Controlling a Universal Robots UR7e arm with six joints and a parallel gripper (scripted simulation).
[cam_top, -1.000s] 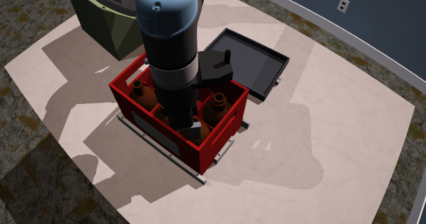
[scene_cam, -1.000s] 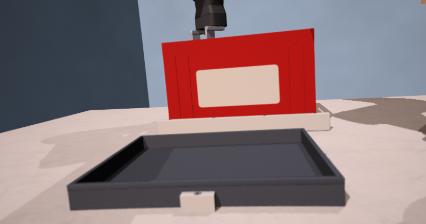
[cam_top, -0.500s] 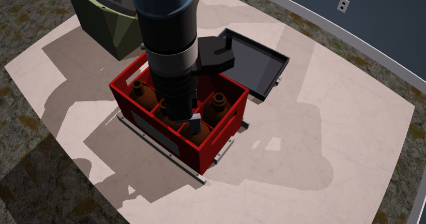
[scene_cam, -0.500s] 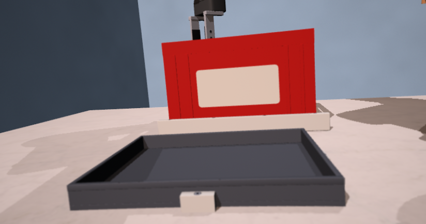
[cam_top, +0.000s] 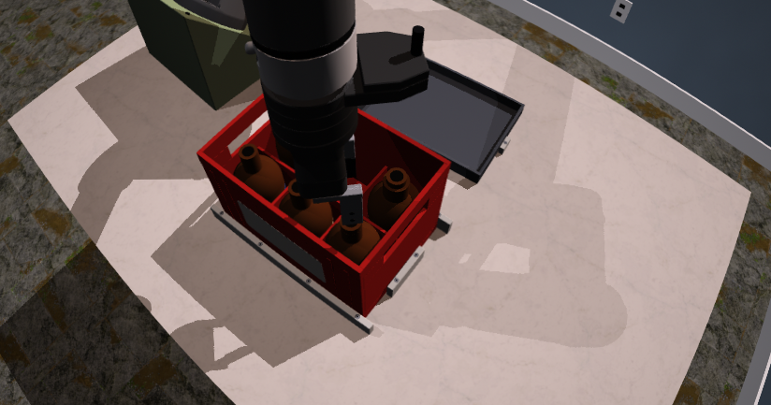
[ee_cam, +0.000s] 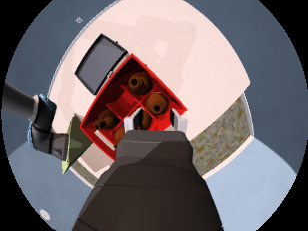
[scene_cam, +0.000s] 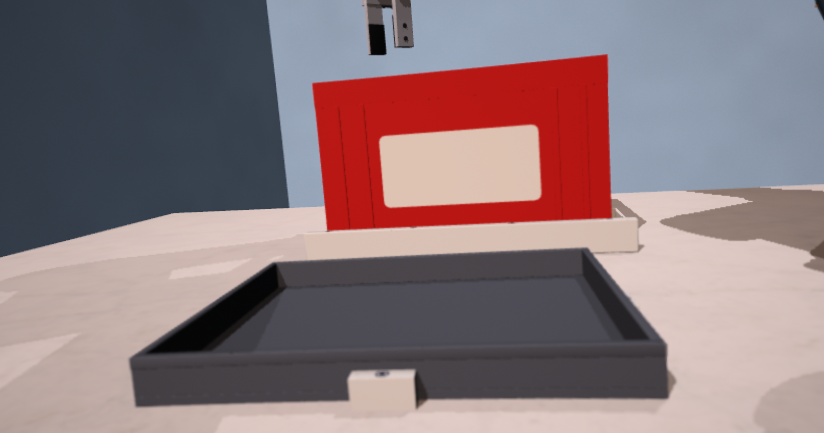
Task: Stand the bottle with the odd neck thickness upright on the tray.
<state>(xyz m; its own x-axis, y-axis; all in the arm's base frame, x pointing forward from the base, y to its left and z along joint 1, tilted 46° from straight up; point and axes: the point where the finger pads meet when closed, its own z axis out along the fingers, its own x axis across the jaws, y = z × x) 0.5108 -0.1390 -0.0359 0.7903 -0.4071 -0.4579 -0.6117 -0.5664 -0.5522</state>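
My hand is 8 cm to the right of the bottle and 14 cm above it. Round my hand: dark grey tray 11 cm behind, 32 cm to the left, 22 cm below; red crate 9 cm behind, 3 cm to the left, 15 cm below.
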